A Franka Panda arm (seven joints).
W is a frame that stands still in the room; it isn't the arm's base.
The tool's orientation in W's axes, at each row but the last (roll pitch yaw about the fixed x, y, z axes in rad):
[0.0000 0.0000 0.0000]
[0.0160 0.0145 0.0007]
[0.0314 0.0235 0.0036]
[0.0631 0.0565 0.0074]
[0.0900 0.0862 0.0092]
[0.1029 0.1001 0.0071]
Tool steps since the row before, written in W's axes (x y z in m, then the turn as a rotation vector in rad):
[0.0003 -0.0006 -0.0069 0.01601 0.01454 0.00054]
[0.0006 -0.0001 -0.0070 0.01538 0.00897 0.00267]
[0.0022 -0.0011 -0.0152 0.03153 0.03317 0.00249]
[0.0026 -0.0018 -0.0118 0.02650 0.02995 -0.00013]
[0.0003 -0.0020 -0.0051 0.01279 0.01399 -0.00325]
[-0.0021 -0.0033 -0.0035 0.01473 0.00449 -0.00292]
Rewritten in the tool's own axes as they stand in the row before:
[0.0003 -0.0006 -0.0069 0.01601 0.01454 0.00054]
[0.0007 -0.0002 -0.0070 0.01535 0.00900 0.00275]
[0.0026 -0.0016 -0.0151 0.03158 0.03314 0.00219]
[0.0032 -0.0025 -0.0115 0.02669 0.02978 -0.00050]
[0.0007 -0.0024 -0.0049 0.01315 0.01362 -0.00336]
[-0.0018 -0.0036 -0.0033 0.01498 0.00422 -0.00187]

